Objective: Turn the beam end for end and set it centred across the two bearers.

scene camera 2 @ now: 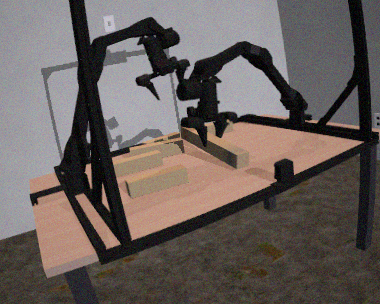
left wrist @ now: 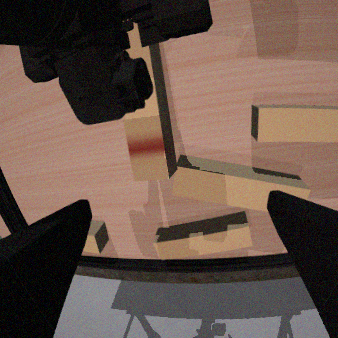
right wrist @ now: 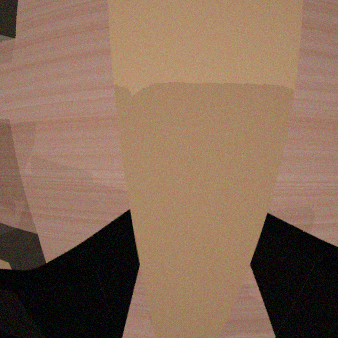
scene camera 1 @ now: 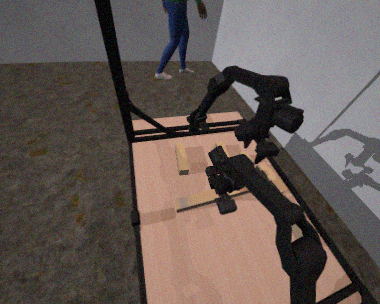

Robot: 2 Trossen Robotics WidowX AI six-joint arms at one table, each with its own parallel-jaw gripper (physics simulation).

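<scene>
The long wooden beam (scene camera 1: 196,199) (scene camera 2: 219,148) (left wrist: 145,161) (right wrist: 201,151) has a dark band near one end, which looks red in the left wrist view. My right gripper (scene camera 1: 223,196) (scene camera 2: 212,137) (right wrist: 191,212) is shut on the beam near its middle and holds it a little above the table. Two short wooden bearers lie parallel on the table beyond it: one (scene camera 1: 182,158) (scene camera 2: 157,181) out in the open, the other (scene camera 1: 222,147) (scene camera 2: 137,163) partly hidden by the arm. My left gripper (scene camera 1: 253,151) (scene camera 2: 169,88) (left wrist: 180,204) is open and empty, high above the table's far edge.
More loose wooden blocks (scene camera 1: 271,175) (scene camera 2: 158,148) (left wrist: 235,184) lie along the wall-side edge. A black frame post (scene camera 1: 113,66) (scene camera 2: 95,126) stands at the table corner. A small black knob (scene camera 1: 134,217) (scene camera 2: 283,169) sits on the rail. A person (scene camera 1: 177,36) walks on the floor behind.
</scene>
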